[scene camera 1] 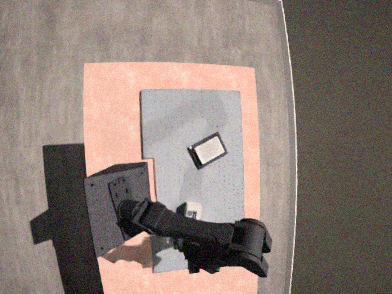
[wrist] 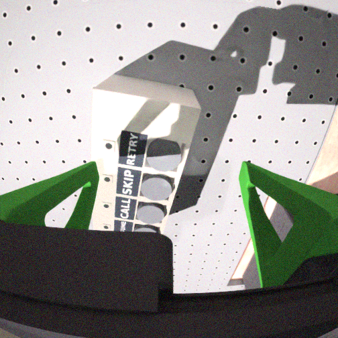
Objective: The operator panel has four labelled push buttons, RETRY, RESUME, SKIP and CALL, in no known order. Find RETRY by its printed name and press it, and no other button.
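Frame: origin at the arm's base, x ahead, y down, z left, level; millimetres.
Seen in the pictures: arm's base, link origin: (scene camera 1: 124, 208).
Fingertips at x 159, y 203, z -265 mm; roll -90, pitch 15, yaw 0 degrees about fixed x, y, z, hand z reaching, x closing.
Observation:
Pixels of each thing's middle, then the offset from my fingertips to it. Level surfaces: height alone.
- cream operator panel, body centre: (scene camera 1: 191, 220) dx +40, dy +41, dz +30 mm
- dark-framed tray-like object with a pale face, body centre: (scene camera 1: 209, 150) dx +231, dy +49, dz +323 mm
- grey pegboard, surface height: dy +68 mm
- pink mat, surface height: dy +81 mm
The cream operator panel (scene camera 1: 192, 207) (wrist: 112, 107) stands on the pegboard, mostly hidden under my arm in the scene view. In the wrist view its grey round buttons form a column, each with a dark label on its left. From the top they are RETRY (wrist: 164, 154), partly shaded, then SKIP (wrist: 157, 187), CALL (wrist: 151, 213) and RESUME (wrist: 146, 229), which is partly hidden by the dark gripper body. My gripper (wrist: 168, 169) is open and empty, its green fingers wide apart. The RETRY button shows between and slightly beyond the fingertips; the left fingertip appears beside the panel's left edge.
A dark-framed tray-like object with a pale face (scene camera 1: 210, 150) lies on the grey pegboard (scene camera 1: 170, 107) (wrist: 45, 45). A pink mat (scene camera 1: 112, 110) lies beneath the pegboard. The dark arm base block (scene camera 1: 102, 210) stands at the left. The arm's shadow falls across the panel and pegboard.

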